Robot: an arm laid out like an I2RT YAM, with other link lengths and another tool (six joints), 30 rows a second.
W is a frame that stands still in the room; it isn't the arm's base.
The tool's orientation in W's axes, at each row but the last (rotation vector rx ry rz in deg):
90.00 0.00 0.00
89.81 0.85 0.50
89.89 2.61 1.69
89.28 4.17 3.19
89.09 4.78 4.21
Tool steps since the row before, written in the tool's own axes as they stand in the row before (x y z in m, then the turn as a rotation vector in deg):
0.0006 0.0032 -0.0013 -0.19 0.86 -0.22
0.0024 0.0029 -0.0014 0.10 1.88 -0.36
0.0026 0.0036 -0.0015 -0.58 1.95 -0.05
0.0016 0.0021 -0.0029 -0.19 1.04 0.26
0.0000 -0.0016 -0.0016 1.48 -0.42 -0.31
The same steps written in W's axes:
0.0006 0.0013 0.0032 -0.19 0.22 0.86
0.0024 0.0014 0.0029 0.10 0.37 1.88
0.0026 0.0016 0.0036 -0.56 0.03 1.96
0.0014 0.0030 0.0020 -0.16 -0.26 1.04
-0.0002 0.0016 -0.0016 1.44 0.45 -0.43

